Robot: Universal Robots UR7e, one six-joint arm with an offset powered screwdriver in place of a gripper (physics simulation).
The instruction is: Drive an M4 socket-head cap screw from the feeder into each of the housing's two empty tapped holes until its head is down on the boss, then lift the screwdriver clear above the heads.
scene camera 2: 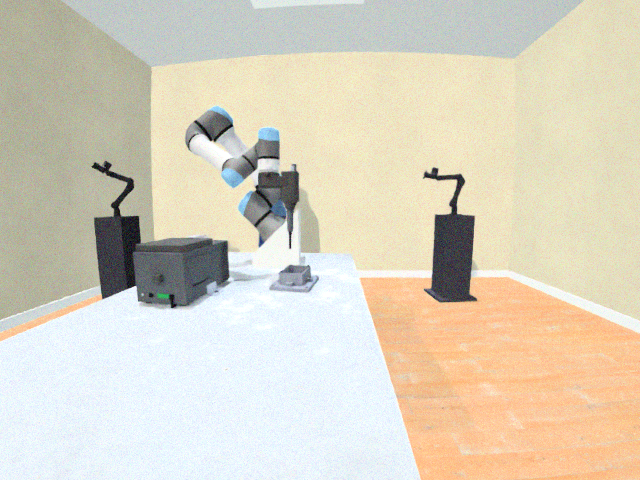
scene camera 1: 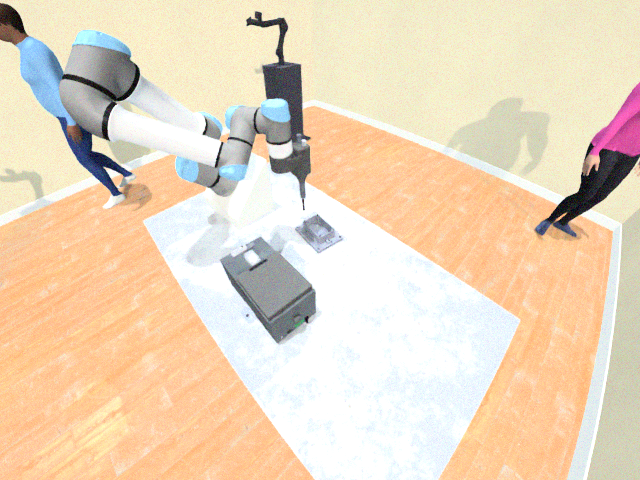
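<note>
My screwdriver (scene camera 1: 303, 208) (scene camera 2: 290, 248) points straight down, its slim bit raised above the housing and apart from it. In scene camera 1 the tip shows just behind the housing's far left corner. Whether a screw sits on the tip is too small to tell. The grey housing (scene camera 1: 325, 238) (scene camera 2: 292, 279) is an open box on a flat plate (scene camera 1: 319, 249) (scene camera 2: 279, 287) on the table. Its tapped holes and any screw heads are too small to make out. The dark grey screw feeder (scene camera 1: 275, 285) (scene camera 2: 160, 273) stands beside the housing, with a green light on its end face.
The white table (scene camera 1: 392, 361) (scene camera 2: 217, 387) carries the arm's pale base. A dark pedestal (scene camera 1: 283, 82) (scene camera 2: 453, 258) with a small black arm stands off the table, and another pedestal (scene camera 2: 117, 253) stands at the left. A person in blue (scene camera 1: 43, 72) and one in pink (scene camera 1: 622, 129) stand on the floor.
</note>
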